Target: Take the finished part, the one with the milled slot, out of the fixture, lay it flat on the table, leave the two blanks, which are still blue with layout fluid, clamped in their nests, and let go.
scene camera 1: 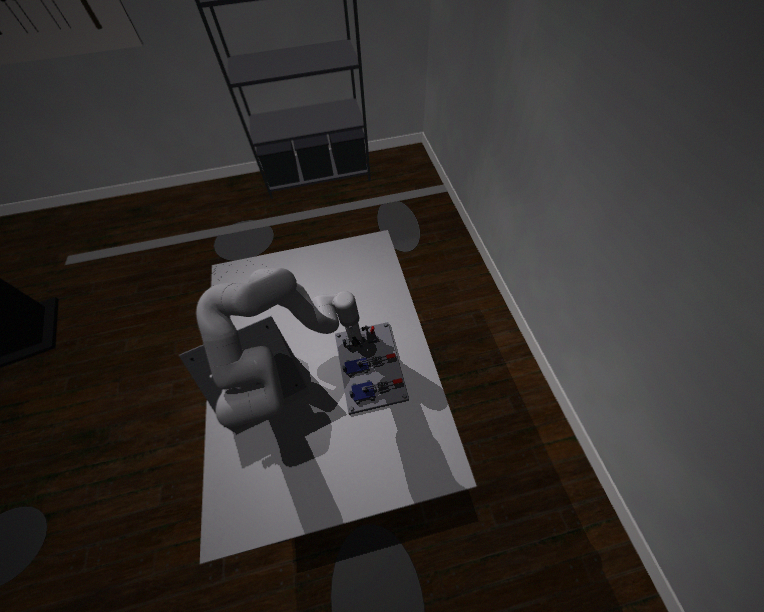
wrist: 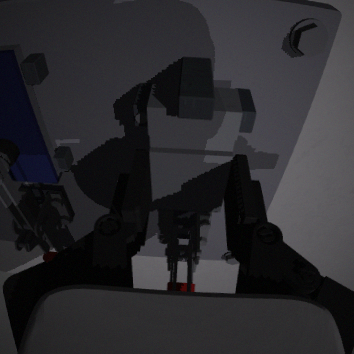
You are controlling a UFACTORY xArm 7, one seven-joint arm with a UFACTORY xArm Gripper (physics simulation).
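Frame: origin at the arm's base, x ahead, y left, z up, level; centimetres.
Seen in the pictures: gripper, fingertip midpoint: (scene camera 1: 355, 339) (wrist: 189, 171).
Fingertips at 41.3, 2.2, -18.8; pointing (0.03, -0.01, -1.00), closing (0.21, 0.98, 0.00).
Pixels of each thing's top centre, then the offset from my fingertips to it, as dx, dy, dz. "spot": a spot on its surface instead. Level surfaces: height alone.
- finished part at its top centre: (wrist: 189, 168) -0.7, +0.1, +0.5
- red handle at its top centre: (wrist: 177, 334) (scene camera 1: 372, 328) +7.3, -1.6, +6.5
- middle blue blank at its top centre: (scene camera 1: 356, 365) -3.9, -10.4, -1.0
- white table at its surface level: dz -4.1
- bolt head at a spot on its surface: (wrist: 307, 37) spot: -5.7, +6.1, -1.9
The finished part (wrist: 195, 132), a grey block with a dark line across its top, sits in the end nest of the fixture plate (scene camera 1: 382, 400) (wrist: 260, 45), against dark stop blocks. My gripper (scene camera 1: 360, 344) (wrist: 189, 171) is shut on this part, one black finger on each side; in the scene view the part is too small and shaded to make out. That nest's clamp has a red handle (scene camera 1: 371, 329) (wrist: 182, 287), which looks raised. The near blue blank (scene camera 1: 363, 390) and the middle blue blank (scene camera 1: 357, 366) (wrist: 22, 120) lie in their nests under clamps.
The fixture plate stands on the white table (scene camera 1: 274, 510). The clamps' red handles (scene camera 1: 397, 383) (scene camera 1: 390, 358) point away from the arm. A bolt head (wrist: 307, 37) marks a plate corner. The robot base plate (scene camera 1: 194, 361) is at the table's left. A shelf unit (scene camera 1: 296, 64) stands behind the table.
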